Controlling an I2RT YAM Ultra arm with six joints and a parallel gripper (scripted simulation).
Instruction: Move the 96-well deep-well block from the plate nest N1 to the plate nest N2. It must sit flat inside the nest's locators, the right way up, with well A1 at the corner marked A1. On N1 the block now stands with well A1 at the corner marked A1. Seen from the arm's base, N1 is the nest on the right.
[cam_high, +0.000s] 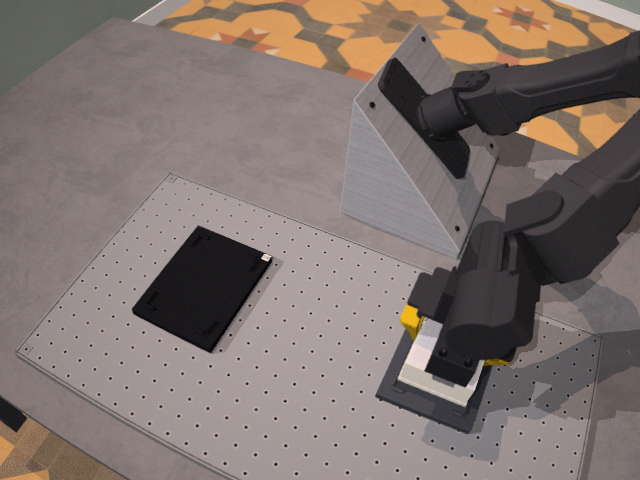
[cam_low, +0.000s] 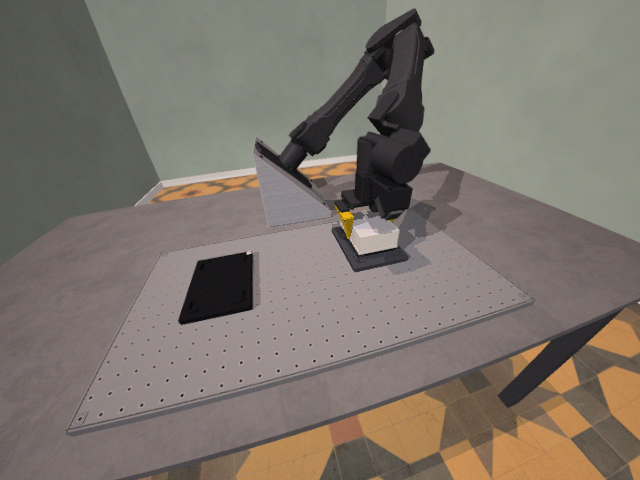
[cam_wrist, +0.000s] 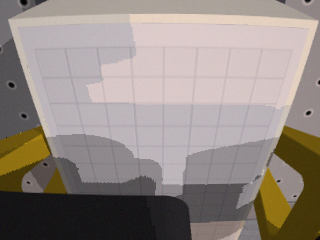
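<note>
Right now the nest N2 is 3 cm below my hand. The rest, counted from my hand: white 96-well deep-well block: 1 cm above; black plate nest N1: 32 cm to the right, 3 cm below.
</note>
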